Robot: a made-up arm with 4 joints. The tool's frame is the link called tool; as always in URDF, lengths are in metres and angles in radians.
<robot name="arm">
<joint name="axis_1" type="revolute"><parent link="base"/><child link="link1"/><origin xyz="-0.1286 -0.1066 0.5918" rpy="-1.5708 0.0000 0.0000"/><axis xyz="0 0 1"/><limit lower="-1.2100" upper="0.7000"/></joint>
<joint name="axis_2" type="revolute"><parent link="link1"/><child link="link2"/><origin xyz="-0.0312 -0.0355 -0.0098" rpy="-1.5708 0.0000 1.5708"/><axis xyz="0 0 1"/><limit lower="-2.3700" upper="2.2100"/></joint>
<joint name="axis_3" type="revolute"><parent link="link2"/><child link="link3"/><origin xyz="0.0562 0.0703 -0.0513" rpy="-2.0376 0.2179 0.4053"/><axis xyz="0 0 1"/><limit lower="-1.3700" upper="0.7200"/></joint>
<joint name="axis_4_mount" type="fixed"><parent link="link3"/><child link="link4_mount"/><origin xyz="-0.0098 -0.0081 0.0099"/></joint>
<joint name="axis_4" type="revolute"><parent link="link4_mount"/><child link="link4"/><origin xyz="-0.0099 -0.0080 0.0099" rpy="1.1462 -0.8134 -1.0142"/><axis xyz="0 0 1"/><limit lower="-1.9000" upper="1.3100"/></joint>
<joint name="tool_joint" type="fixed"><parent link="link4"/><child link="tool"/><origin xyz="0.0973 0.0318 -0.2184" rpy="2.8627 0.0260 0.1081"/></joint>
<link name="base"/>
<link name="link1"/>
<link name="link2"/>
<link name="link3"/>
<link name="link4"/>
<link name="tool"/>
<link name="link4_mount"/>
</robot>
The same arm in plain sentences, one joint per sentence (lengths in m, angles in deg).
The arm has four revolute joints in a row. What follows holds with every joint at zero, and every direction is one of the base frame's. The first joint is mounted 0.1286 m along -x and 0.1066 m along -y and 0.5918 m along +z from the base frame's origin and turns about +y, from -69.33 to 40.11 deg. The second joint is mounted 0.0312 m along -x and 0.0098 m along -y and 0.0355 m along +z from the first joint and turns about -x, from -135.79 to 126.62 deg. The third joint is mounted 0.0513 m along +x and 0.0703 m along -y and 0.0562 m along -z from the second joint and turns about the direction (0.439403, -0.782305, 0.441503), from -78.50 to 41.25 deg. The fourth joint is mounted 0.0096 m along -x and 0.0158 m along -y and 0.0264 m along +z from the third joint and turns about the direction (-0.275209, 0.026001, 0.961033), from -108.86 to 75.06 deg. The tool frame, which is the frame that the pose is given for, is mounted 0.0797 m along +x and 0.1058 m along -y and 0.2016 m along -z from the fourth joint; its axes are the base frame's turned by roll -180.00, pitch 0.00 and yaw -90.00 deg (as in URDF: about the fixed x, then y, then z).
